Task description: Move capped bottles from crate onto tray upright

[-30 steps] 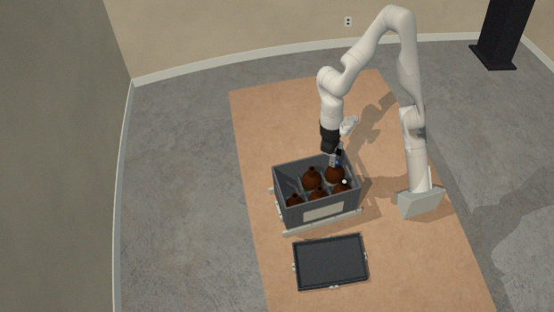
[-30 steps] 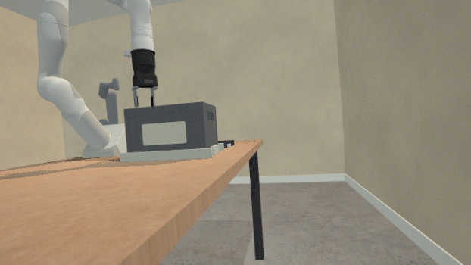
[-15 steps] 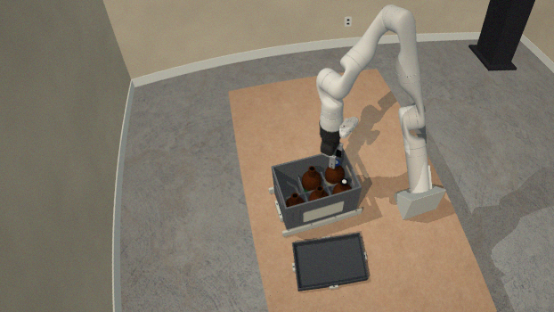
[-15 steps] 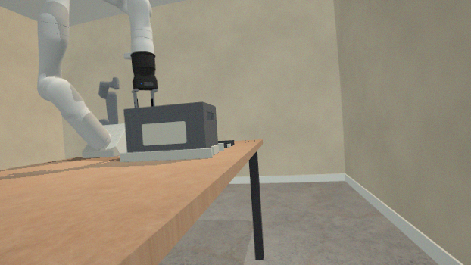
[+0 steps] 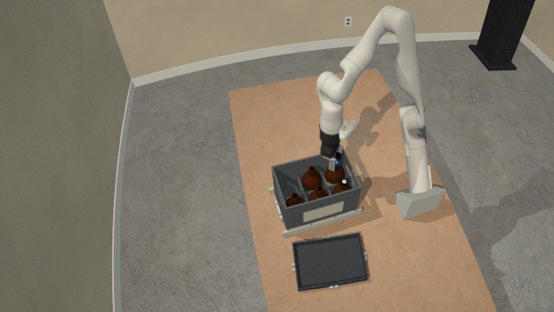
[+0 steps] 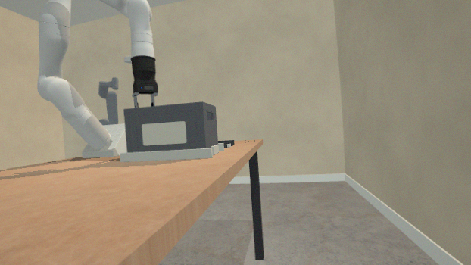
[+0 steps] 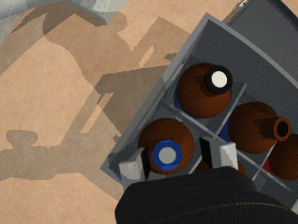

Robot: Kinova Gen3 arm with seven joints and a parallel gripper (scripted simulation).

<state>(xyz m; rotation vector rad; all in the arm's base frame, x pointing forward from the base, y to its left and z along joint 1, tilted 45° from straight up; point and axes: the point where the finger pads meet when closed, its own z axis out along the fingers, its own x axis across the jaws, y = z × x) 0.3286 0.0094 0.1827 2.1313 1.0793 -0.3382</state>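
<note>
The crate is 8 cm ahead of my hand, 5 cm to the left of it and 9 cm below it. The rest, counted from my hand: dark tray (7 cm ahead, 32 cm to the left, 17 cm below).
</note>
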